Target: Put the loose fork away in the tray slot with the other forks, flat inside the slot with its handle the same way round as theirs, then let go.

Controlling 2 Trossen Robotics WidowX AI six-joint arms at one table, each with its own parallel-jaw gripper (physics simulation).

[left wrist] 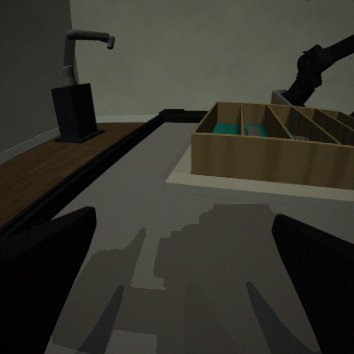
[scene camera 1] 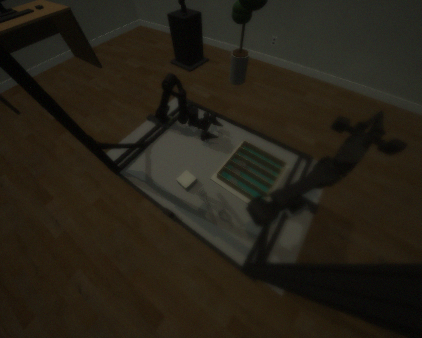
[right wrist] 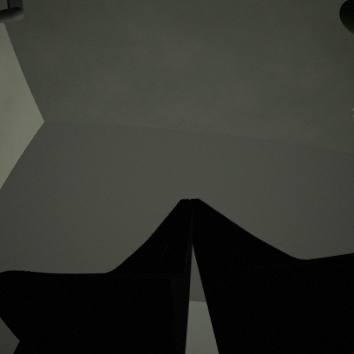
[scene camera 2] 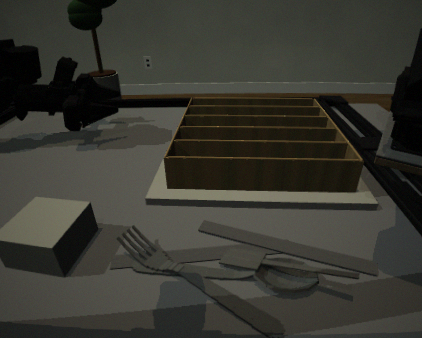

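The loose fork lies aslant in a pile of cutlery in scene camera 2, tines at the upper left, handle toward the lower right. The wooden tray has parallel slots with a green floor. Grey pieces show inside in the left wrist view; I cannot tell which slot holds the forks. My left gripper is open and empty, low over the table, left of the tray. My right gripper is shut and empty, raised high and away from the table at the right.
A pale block stands left of the cutlery. A flat strip, a broad-headed piece and a rounded piece lie beside or under one another near the fork. The tray rests on a pale board. Dark rails edge the table.
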